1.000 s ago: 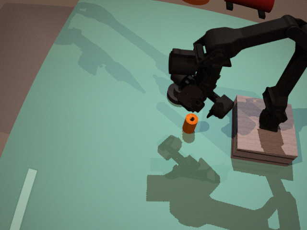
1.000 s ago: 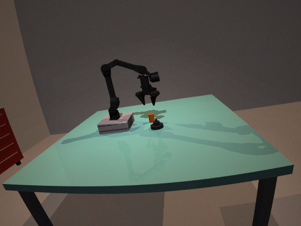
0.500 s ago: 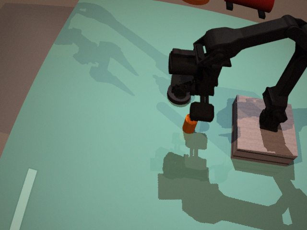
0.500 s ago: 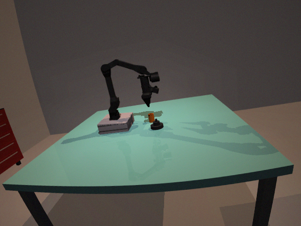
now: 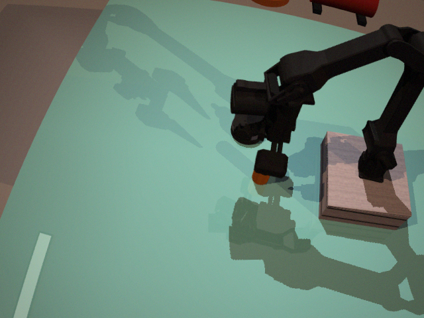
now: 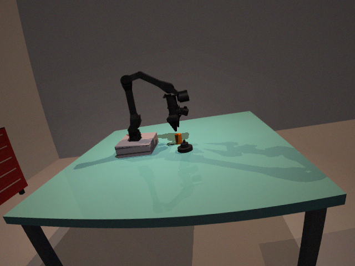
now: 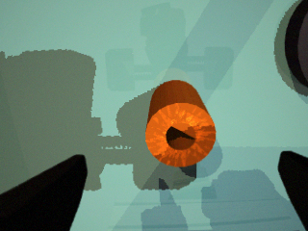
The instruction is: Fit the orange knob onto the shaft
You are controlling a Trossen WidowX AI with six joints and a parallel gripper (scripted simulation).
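Right now my gripper tip is 60 mm above the orange knob. Round my gripper tip: dark round pedestal 60 mm ahead, 120 mm to the right, 60 mm below.
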